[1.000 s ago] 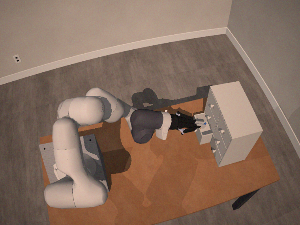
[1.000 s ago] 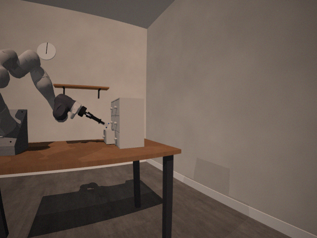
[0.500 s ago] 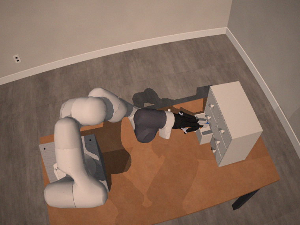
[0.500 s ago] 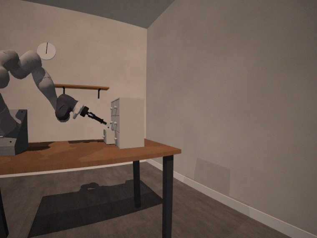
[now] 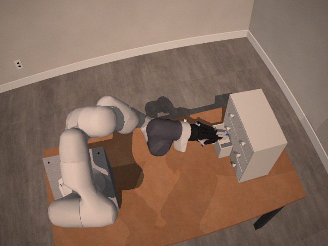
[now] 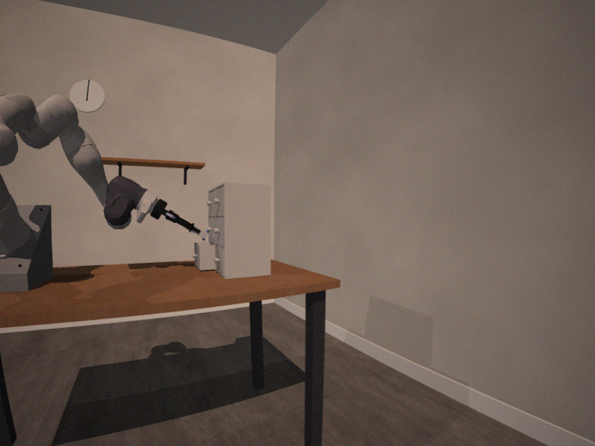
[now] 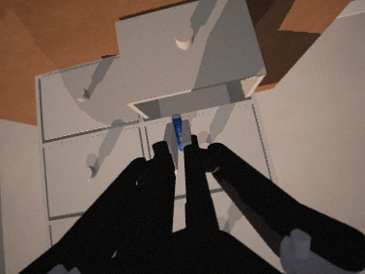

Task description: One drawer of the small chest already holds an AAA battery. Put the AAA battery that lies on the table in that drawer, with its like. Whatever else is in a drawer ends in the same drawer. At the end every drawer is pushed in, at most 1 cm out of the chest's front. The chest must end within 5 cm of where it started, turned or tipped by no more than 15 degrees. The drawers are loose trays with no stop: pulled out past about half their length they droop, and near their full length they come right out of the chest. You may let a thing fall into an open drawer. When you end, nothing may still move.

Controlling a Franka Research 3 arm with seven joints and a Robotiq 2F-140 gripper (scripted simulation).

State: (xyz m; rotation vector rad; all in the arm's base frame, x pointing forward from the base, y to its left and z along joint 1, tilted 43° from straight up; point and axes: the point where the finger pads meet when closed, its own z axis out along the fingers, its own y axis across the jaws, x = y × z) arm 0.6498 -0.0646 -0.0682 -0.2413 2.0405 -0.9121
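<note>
Right now my hand is 2 cm short of the blue AAA battery and 2 cm above it. Round my hand: orange battery 3 cm ahead, 5 cm to the left, 14 cm below.
</note>
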